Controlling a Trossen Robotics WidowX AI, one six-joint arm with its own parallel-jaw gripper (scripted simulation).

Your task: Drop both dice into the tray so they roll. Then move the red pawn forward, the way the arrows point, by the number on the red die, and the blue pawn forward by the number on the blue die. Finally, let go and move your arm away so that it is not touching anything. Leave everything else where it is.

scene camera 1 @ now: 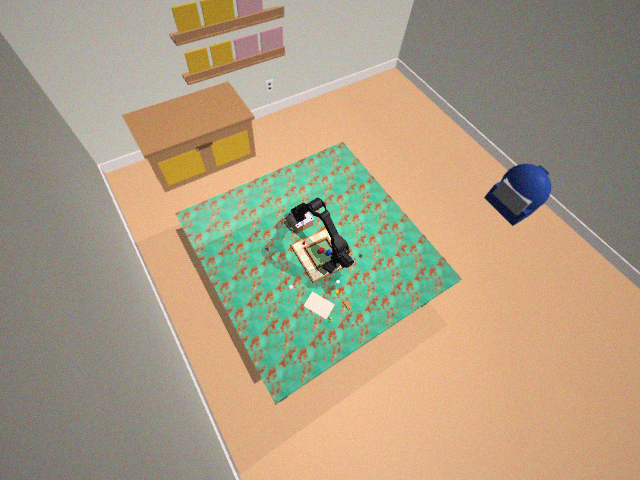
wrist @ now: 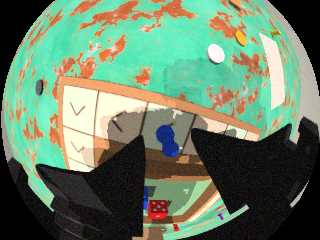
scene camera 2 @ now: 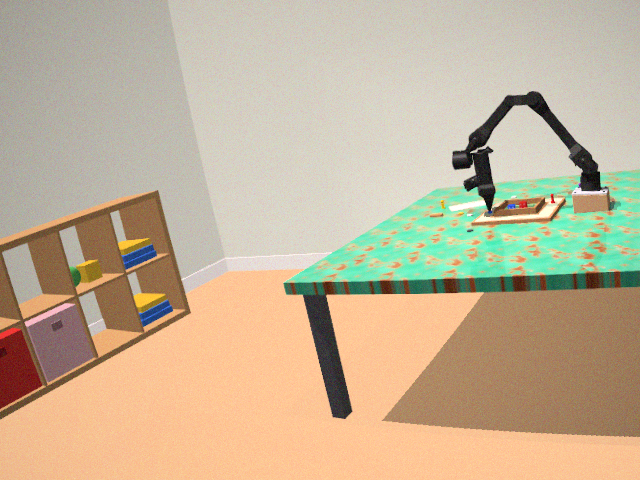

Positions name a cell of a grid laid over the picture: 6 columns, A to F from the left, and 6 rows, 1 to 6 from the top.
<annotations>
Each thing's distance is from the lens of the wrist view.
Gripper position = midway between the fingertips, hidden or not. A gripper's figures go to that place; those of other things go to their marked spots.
my gripper (wrist: D4): 0.10 m
white sheet (wrist: F2): 0.27 m
</annotations>
